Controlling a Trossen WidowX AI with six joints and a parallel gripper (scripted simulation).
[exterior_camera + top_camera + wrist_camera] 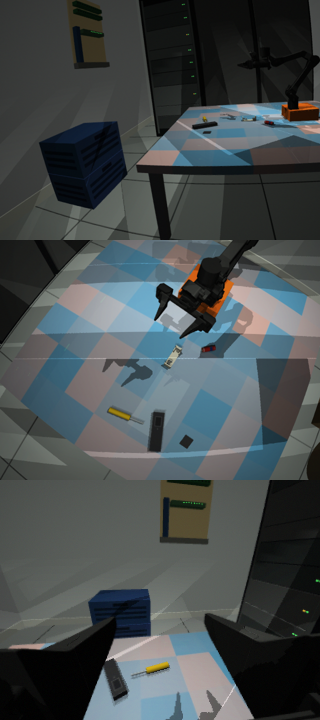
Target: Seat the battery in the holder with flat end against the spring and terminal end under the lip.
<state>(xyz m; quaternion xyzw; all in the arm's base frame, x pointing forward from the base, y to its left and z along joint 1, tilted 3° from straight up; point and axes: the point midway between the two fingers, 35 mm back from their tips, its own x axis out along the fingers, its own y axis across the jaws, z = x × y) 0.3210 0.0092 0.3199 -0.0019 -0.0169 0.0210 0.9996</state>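
The battery is 370 mm below my gripper tip, 190 mm behind it and 110 mm to the left of it. Also, from my gripper tip: small black square: 380 mm below, 280 mm to the left, 180 mm ahead; then black remote-like block: 360 mm below, 220 mm ahead, 160 mm to the left; then yellow-handled screwdriver: 370 mm below, 250 mm ahead, 40 mm to the left.
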